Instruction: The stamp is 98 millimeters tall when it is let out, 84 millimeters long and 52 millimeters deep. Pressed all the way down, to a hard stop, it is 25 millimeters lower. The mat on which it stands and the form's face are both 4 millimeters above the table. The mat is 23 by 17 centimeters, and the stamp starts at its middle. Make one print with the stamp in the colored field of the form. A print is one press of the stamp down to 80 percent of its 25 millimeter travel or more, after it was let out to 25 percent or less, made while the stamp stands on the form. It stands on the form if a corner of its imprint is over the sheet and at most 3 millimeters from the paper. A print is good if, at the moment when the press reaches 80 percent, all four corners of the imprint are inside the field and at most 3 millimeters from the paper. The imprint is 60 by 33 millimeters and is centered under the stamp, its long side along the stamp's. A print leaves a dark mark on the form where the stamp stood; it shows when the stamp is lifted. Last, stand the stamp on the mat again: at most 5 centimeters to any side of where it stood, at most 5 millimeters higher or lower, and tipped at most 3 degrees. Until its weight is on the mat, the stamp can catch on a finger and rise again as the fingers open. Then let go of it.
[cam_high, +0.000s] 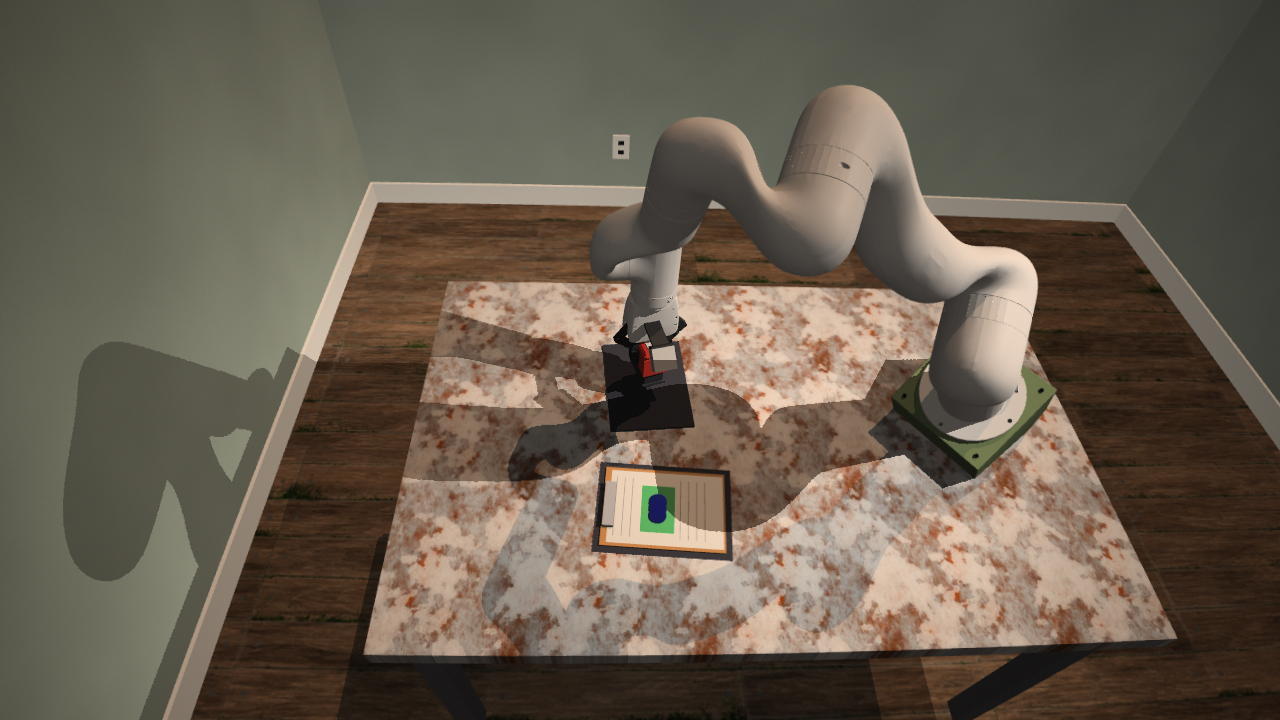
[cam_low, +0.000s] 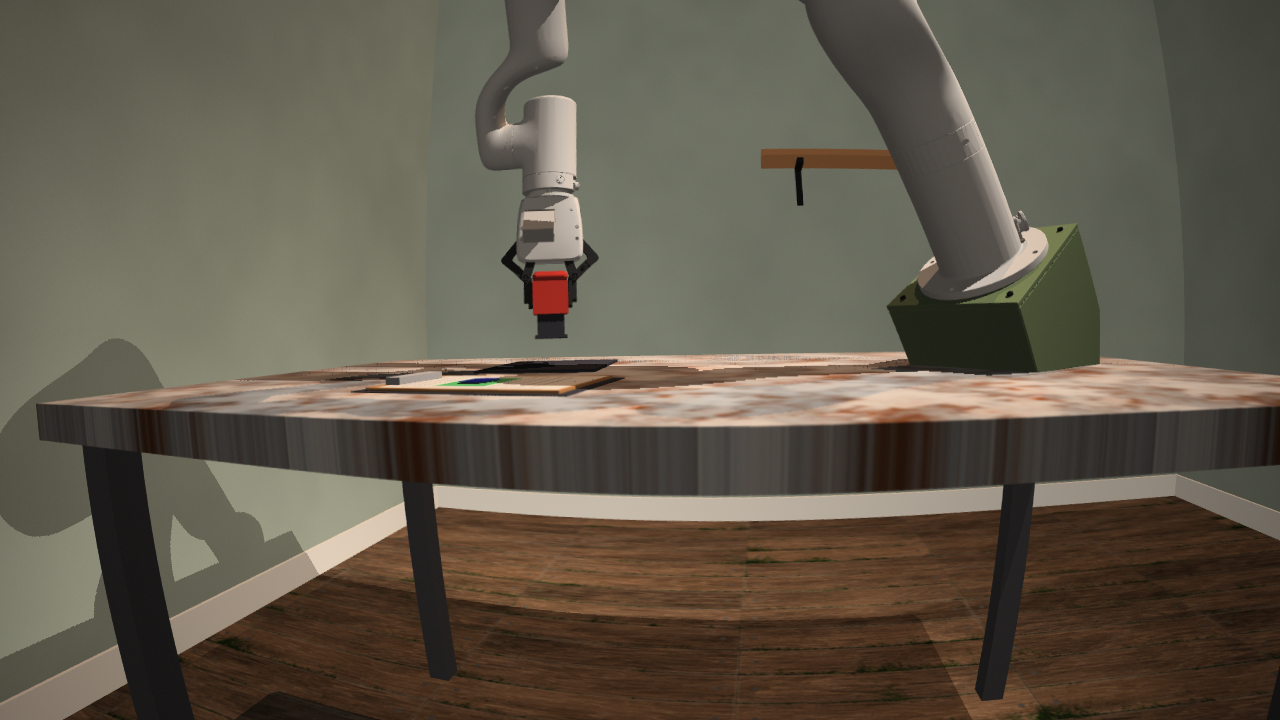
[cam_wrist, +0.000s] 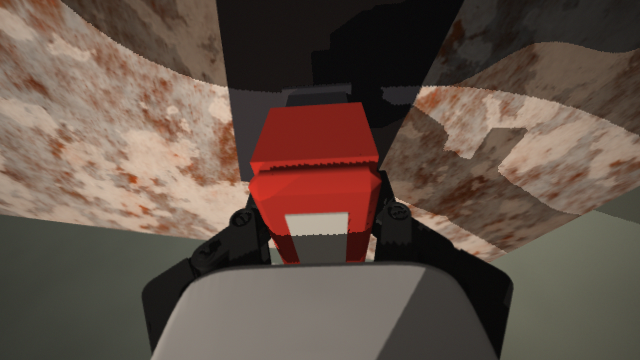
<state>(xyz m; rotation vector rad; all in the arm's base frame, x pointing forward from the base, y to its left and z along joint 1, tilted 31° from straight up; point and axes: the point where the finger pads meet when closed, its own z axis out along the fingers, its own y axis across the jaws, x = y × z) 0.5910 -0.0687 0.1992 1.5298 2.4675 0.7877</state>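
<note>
Right now the dark mat is 100 mm below my hand. The rest, counted from my hand: form (280 mm to the left, 100 mm below, 80 mm behind); then black base (50 mm below); then red stamp (20 mm below).
</note>
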